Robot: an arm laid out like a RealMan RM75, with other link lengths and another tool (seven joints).
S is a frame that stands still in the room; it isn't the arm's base.
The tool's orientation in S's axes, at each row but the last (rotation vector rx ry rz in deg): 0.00 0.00 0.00; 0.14 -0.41 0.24; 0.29 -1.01 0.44; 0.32 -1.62 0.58; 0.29 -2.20 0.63; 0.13 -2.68 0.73; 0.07 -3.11 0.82
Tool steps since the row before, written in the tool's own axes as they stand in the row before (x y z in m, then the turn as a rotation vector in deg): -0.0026 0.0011 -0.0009 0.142 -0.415 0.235; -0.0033 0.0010 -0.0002 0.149 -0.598 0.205; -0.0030 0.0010 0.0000 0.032 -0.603 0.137; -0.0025 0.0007 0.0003 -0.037 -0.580 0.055; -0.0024 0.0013 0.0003 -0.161 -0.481 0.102; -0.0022 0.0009 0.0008 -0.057 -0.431 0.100; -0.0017 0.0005 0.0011 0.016 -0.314 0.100
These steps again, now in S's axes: -0.0026 0.0011 -0.0009 0.142 -0.415 0.235; -0.0033 0.0010 -0.0002 0.150 -0.598 0.205; -0.0030 0.0010 0.0000 0.034 -0.603 0.135; -0.0025 0.0007 0.0002 -0.033 -0.581 0.051; -0.0024 0.0013 0.0002 -0.159 -0.483 0.093; -0.0022 0.0009 0.0007 -0.056 -0.432 0.096; -0.0018 0.0005 0.0010 0.015 -0.314 0.100
